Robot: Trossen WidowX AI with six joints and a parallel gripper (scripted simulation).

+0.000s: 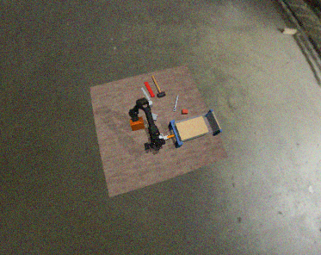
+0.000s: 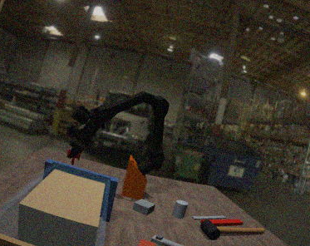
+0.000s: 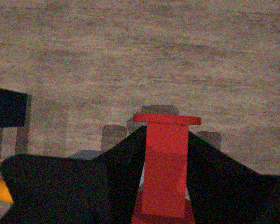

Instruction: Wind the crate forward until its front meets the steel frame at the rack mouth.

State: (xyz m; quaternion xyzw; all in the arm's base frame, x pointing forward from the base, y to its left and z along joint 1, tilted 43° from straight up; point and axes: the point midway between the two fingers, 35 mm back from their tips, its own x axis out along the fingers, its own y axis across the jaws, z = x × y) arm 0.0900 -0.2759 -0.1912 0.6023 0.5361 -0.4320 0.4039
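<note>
My gripper tip is 3 cm short of the winch handle, 4 cm to the right of it and 3 cm above it. Also, from my gripper tip: blue steel frame: 23 cm ahead, 8 cm to the left, 2 cm below; winch: 6 cm ahead, 8 cm to the left, 10 cm below; red knob: 2 cm to the left.
</note>
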